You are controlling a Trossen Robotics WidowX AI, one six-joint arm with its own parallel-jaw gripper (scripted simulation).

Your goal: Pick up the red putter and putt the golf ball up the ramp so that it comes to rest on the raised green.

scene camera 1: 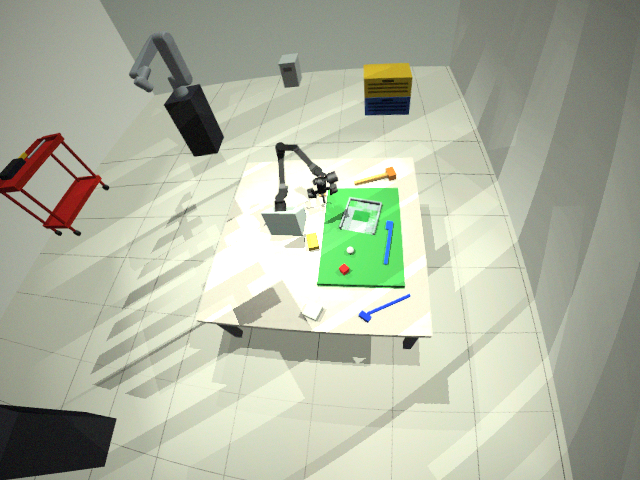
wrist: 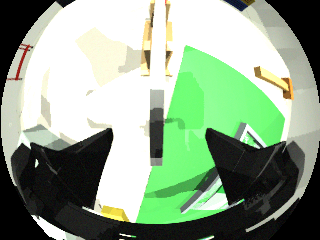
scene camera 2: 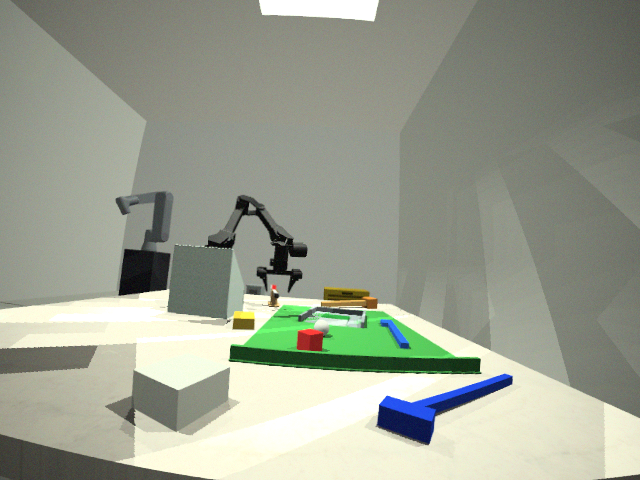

Observation:
My gripper is open, with nothing in its grasp. I also see a blue putter, a white block and a green mat.

